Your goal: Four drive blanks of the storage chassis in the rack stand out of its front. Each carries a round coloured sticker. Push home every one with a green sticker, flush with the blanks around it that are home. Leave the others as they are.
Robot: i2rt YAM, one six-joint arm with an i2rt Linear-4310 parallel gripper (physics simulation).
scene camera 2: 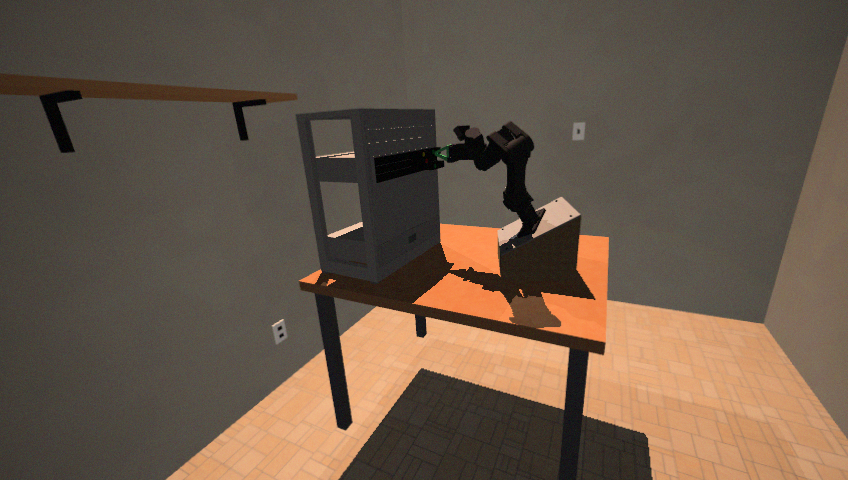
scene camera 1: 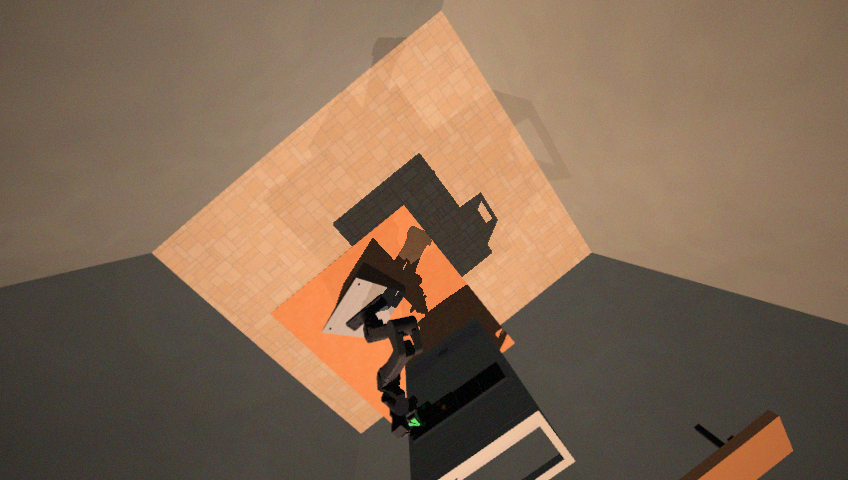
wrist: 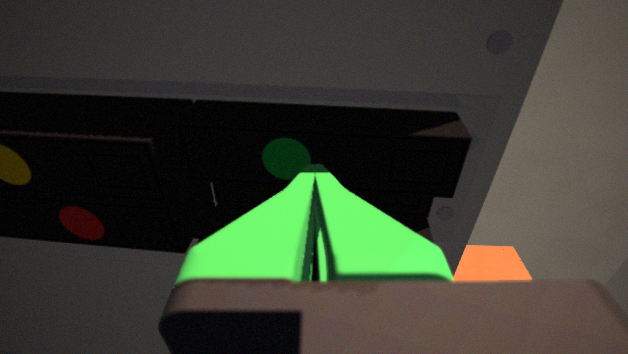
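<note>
The black storage chassis (scene camera 1: 476,385) (scene camera 2: 395,168) sits in the grey rack (scene camera 1: 505,410) (scene camera 2: 401,208). In the wrist view, the upper right blank (wrist: 360,160) carries a green sticker (wrist: 286,158) and stands out less far than its left neighbour (wrist: 110,160), which has a yellow sticker (wrist: 12,165). A red sticker (wrist: 81,223) is below that. The lower right projecting blank (scene camera 2: 438,165) is mostly hidden by the fingers in the wrist view, its sticker too. My gripper (scene camera 1: 418,421) (scene camera 2: 436,153) (wrist: 314,177) is shut and empty, its tips at the upper green blank's face, right of the sticker; contact is unclear.
The arm stands on a pale slanted base (scene camera 1: 348,309) (scene camera 2: 565,209) on the orange table (scene camera 1: 309,303) (scene camera 2: 476,297). A wall shelf (scene camera 1: 746,449) (scene camera 2: 148,91) is beyond the rack. The rack's right edge is close beside the upper blank in the wrist view.
</note>
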